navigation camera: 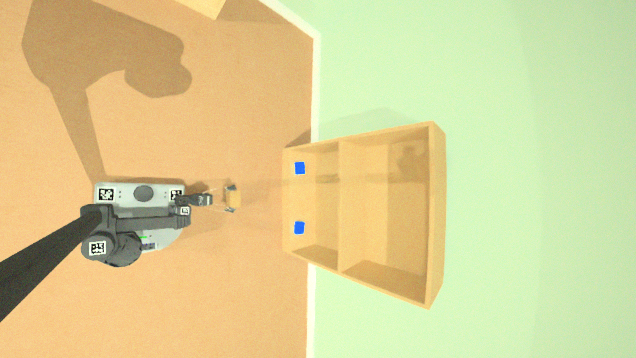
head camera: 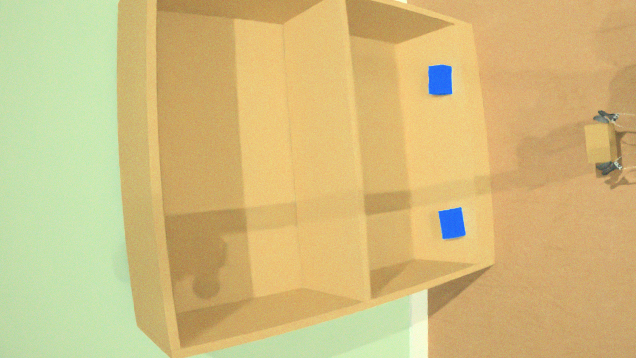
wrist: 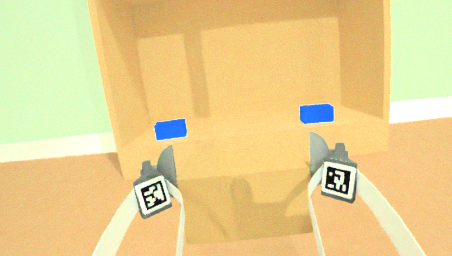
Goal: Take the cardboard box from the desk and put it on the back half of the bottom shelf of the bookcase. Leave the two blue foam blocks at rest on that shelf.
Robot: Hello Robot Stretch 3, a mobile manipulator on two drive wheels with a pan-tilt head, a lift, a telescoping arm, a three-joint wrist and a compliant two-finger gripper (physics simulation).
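Where they show: gripper, fingertip midpoint: [navigation camera: 236,199] [head camera: 595,143]; robot's base, link origin: [navigation camera: 143,192].
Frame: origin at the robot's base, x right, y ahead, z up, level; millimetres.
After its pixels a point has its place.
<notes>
The cardboard box [head camera: 595,144] @(x 416, y -16, z 206 mm) [navigation camera: 235,198] @(x 410, y -16, z 207 mm) [wrist: 250,210] is held between both fingertips of my gripper [head camera: 605,142] @(x 417, y -20, z 206 mm) [navigation camera: 230,199] @(x 417, y -20, z 206 mm) [wrist: 242,156] @(x 417, y -20, z 206 mm), which is shut on it. Box and gripper are over the floor in front of the bookcase [head camera: 135,150] @(x 966, y -51, z 1061 mm) [navigation camera: 438,210] @(x 937, y -27, z 1061 mm) [wrist: 372,55], apart from it. One blue foam block [head camera: 452,223] @(x 912, y 198, z 146 mm) [navigation camera: 299,168] @(x 908, y 195, z 146 mm) [wrist: 170,129] sits on the bottom shelf [head camera: 445,150] @(x 962, y -29, z 101 mm) [navigation camera: 295,200] @(x 917, y -46, z 100 mm), on the left in the wrist view. The other blue block [head camera: 440,80] @(x 926, y -247, z 146 mm) [navigation camera: 299,228] @(x 927, y -253, z 146 mm) [wrist: 317,114] sits on the same shelf, on the right there, with a gap between them.
The mobile base [navigation camera: 161,190] @(x 68, y 20, z 160 mm) stands back from the bookcase, with the arm drawn in above it. The bookcase has side walls and a middle shelf [head camera: 325,150] @(x 968, y -37, z 581 mm) [navigation camera: 342,205] @(x 872, y -39, z 581 mm) above the bottom one. Part of a light wooden piece [navigation camera: 202,6] @(x 159, y 1121, z 58 mm) shows at the navigation view's top edge.
</notes>
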